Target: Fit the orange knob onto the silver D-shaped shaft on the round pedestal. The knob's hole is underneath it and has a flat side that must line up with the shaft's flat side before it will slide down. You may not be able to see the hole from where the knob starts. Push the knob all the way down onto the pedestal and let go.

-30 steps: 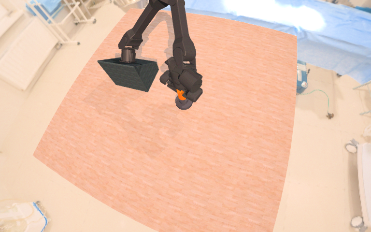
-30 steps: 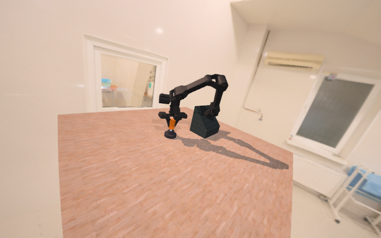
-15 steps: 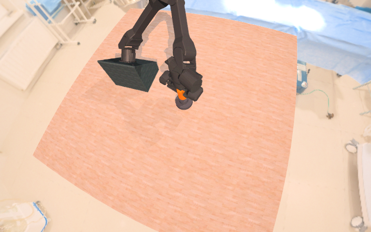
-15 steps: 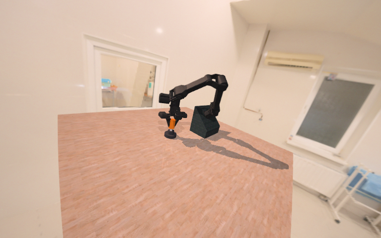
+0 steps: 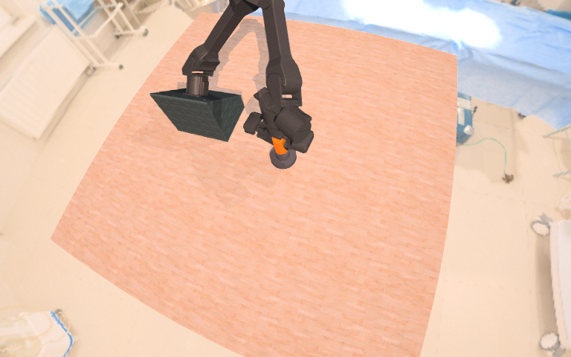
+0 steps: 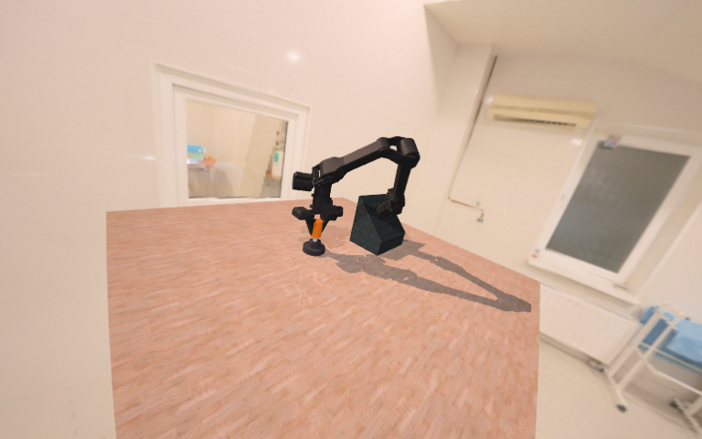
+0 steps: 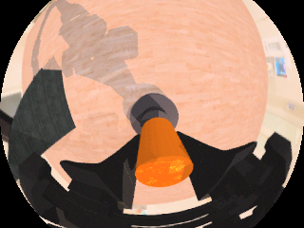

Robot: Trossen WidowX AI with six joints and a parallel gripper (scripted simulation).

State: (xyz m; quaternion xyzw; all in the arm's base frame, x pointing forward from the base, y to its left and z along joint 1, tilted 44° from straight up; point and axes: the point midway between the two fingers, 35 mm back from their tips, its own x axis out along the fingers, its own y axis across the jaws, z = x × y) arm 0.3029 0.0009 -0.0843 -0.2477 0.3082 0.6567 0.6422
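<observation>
Right now the pedestal is 4 cm below my gripper tip. Round my gripper tip: orange knob: 3 cm above.
</observation>
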